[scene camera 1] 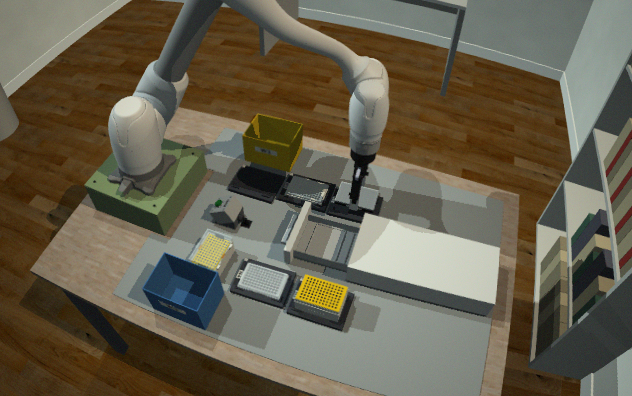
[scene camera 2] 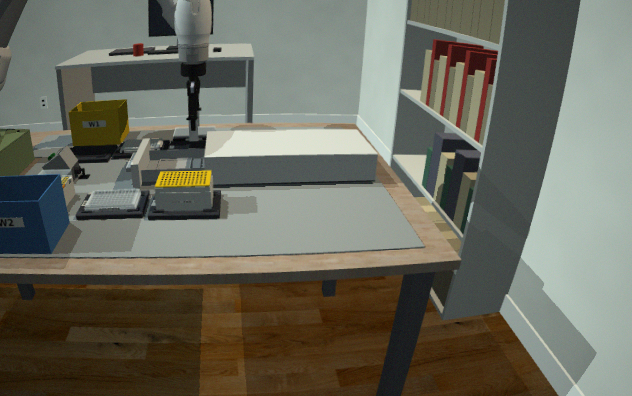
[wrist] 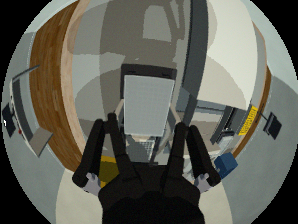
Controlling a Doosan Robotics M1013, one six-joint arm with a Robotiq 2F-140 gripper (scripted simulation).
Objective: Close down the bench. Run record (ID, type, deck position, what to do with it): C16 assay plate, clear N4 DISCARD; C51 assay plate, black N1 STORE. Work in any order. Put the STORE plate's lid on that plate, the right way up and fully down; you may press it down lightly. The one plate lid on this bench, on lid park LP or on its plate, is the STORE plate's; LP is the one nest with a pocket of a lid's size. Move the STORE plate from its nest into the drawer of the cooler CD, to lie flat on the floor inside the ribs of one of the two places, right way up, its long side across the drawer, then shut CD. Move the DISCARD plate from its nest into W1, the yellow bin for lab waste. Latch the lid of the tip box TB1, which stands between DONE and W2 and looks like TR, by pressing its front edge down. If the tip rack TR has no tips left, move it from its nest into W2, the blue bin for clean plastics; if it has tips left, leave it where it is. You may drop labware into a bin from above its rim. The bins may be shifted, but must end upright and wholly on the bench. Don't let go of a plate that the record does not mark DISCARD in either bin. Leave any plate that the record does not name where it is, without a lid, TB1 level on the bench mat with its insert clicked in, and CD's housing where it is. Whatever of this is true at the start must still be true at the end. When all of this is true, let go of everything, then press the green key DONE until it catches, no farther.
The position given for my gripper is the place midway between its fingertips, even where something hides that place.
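Note:
I can see my gripper (scene camera 2: 194,135), and the same gripper appears at (scene camera 1: 356,198) and (wrist: 146,106). There is a yellow bin W1 (scene camera 1: 265,133), which I also find at (scene camera 2: 98,127). A cooler CD (scene camera 1: 388,255) (scene camera 2: 245,157) is visible to me as well, and so are a blue bin W2 (scene camera 1: 173,279) and a grey plate lid (wrist: 147,99).

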